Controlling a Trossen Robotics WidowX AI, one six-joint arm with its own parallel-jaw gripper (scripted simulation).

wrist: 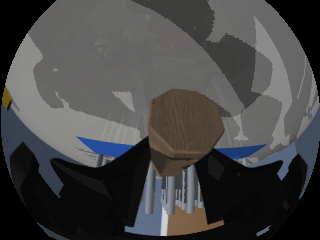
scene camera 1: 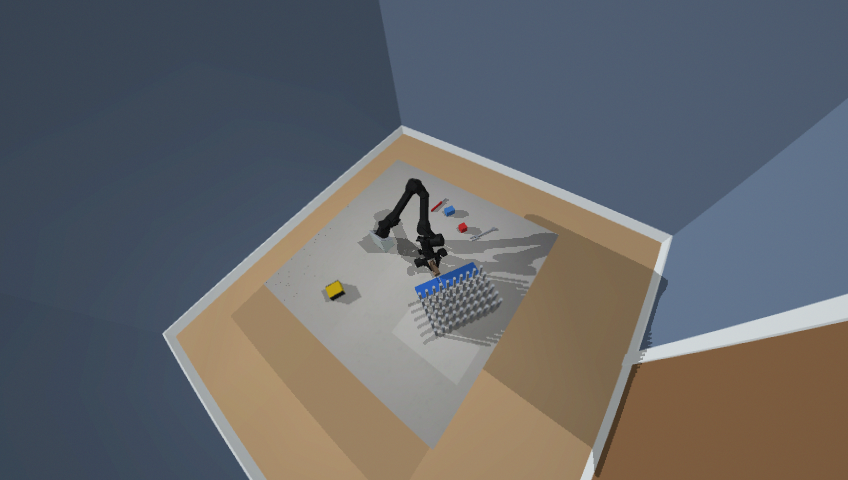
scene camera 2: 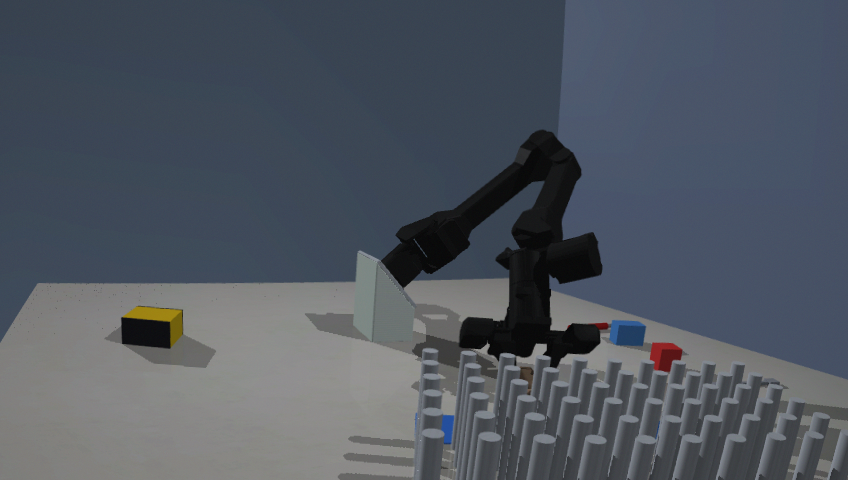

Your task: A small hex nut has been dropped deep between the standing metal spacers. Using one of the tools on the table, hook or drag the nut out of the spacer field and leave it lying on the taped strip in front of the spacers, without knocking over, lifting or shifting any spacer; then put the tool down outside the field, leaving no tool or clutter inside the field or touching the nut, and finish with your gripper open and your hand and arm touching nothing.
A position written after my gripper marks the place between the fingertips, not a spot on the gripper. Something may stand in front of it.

I see my gripper (wrist: 172, 142), a brown tool (wrist: 183, 126) and a black box (scene camera 2: 143, 326).
